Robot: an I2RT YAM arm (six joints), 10 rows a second.
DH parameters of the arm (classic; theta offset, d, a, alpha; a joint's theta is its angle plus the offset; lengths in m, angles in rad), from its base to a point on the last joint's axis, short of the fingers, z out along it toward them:
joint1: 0 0.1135 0.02 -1.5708
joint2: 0 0 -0.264 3.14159
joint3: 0.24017 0 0.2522 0
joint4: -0.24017 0 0.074 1.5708
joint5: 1.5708 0 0 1.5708
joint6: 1.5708 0.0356 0 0
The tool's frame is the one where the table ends.
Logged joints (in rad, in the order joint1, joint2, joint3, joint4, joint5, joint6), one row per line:
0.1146, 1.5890, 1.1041, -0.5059, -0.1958, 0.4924
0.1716, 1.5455, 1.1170, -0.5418, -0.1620, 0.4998
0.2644, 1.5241, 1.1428, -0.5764, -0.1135, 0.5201
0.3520, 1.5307, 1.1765, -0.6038, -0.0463, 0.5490
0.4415, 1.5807, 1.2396, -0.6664, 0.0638, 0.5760
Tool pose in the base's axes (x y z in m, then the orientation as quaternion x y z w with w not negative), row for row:
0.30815, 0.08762, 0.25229, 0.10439, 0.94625, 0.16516, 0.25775
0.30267, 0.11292, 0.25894, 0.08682, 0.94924, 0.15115, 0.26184
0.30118, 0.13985, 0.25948, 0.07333, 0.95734, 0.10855, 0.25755
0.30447, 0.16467, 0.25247, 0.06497, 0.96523, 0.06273, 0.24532
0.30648, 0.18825, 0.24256, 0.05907, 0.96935, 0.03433, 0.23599
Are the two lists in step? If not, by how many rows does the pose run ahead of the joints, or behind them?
The pose runs 2 rows ahead of the joints: the pose in row i belongs to the joints in row i + 2.
